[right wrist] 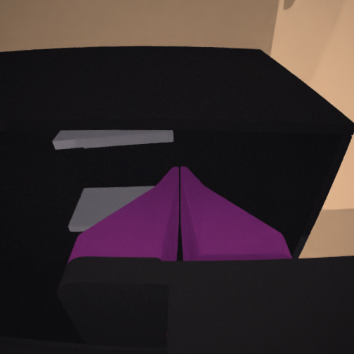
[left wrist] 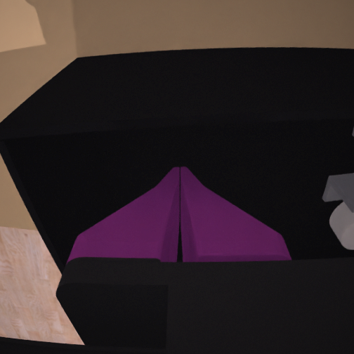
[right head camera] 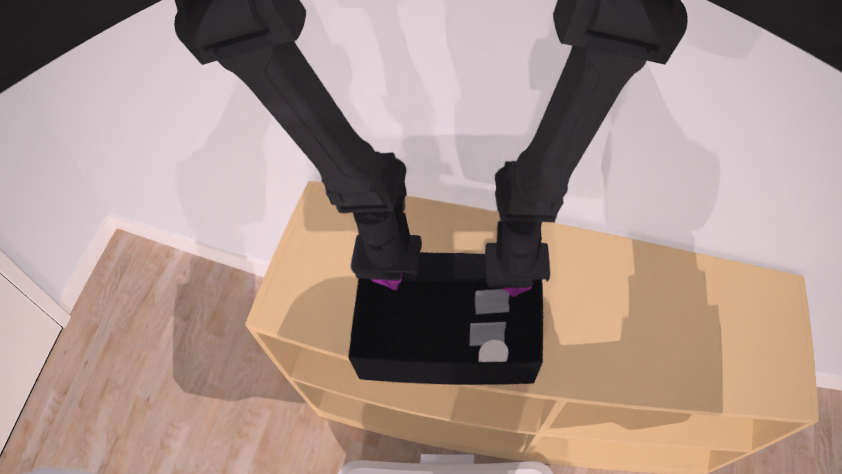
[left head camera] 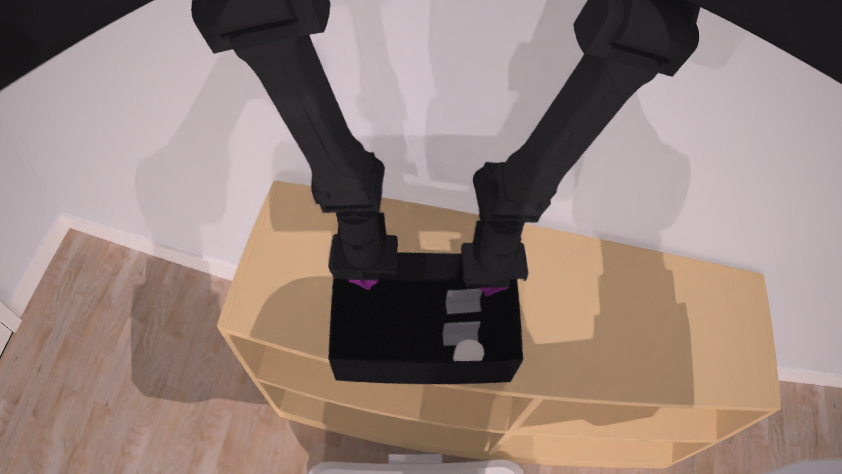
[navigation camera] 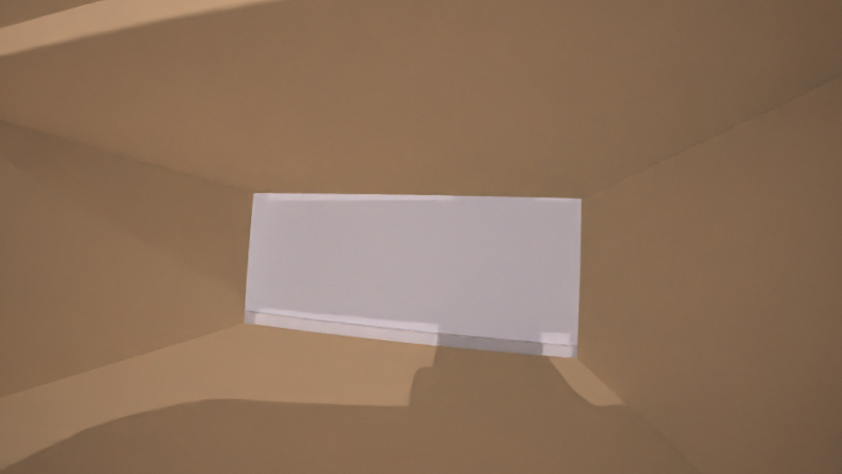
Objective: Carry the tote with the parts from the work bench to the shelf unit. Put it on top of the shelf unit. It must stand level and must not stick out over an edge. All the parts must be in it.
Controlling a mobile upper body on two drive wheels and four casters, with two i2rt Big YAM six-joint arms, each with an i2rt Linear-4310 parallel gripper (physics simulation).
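Frame: origin at the left arm's base, x ahead, y left, z up, level; metres.
Where they show: left gripper, fingertip midpoint: point(right head camera: 395, 286) point(left head camera: 368, 286); right gripper, fingertip midpoint: point(right head camera: 513, 293) point(left head camera: 486, 293).
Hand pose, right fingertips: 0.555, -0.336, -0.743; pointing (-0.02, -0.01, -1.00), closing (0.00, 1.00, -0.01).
Note:
Things, the pixels of their top centre, and the offset from my right fingertips, as dx, dy, dz. Level surfaces: height alone.
- black tote, top centre: point(right head camera: 449, 306) point(left head camera: 426, 306) -0.047, +0.105, +0.043
- whitish round part, top centre: point(right head camera: 493, 353) point(left head camera: 469, 352) -0.099, +0.032, -0.030
- Wooden floor, surface height: dz -0.667
The black tote point(left head camera: 424, 372) point(right head camera: 447, 373) point(left wrist: 200, 85) point(right wrist: 150, 85) stands on top of the wooden shelf unit point(left head camera: 730, 335) point(right head camera: 765, 341) point(navigation camera: 718, 235). In both head views its lower left corner appears to stick out over the front edge. Two grey parts point(left head camera: 463, 301) point(left head camera: 461, 333) point(right head camera: 492, 302) point(right head camera: 487, 334) point(right wrist: 115, 139) point(right wrist: 105, 207) and a whitish round part point(left head camera: 469, 350) point(right head camera: 493, 351) point(left wrist: 344, 225) lie in its right half. My left gripper point(left head camera: 366, 287) point(right head camera: 393, 287) point(left wrist: 179, 177) and right gripper point(left head camera: 493, 293) point(right head camera: 516, 293) point(right wrist: 179, 168) are shut and empty, at the tote's far side, fingertips over or in its opening.
A pale wall point(left head camera: 176, 117) point(right head camera: 206, 117) stands behind the shelf unit. Wooden floor point(left head camera: 70, 353) point(right head camera: 117, 353) shows to its left. A white rounded edge point(left head camera: 412, 468) point(right head camera: 447, 468) shows in front, at the bottom. The navigation camera looks into a shelf compartment.

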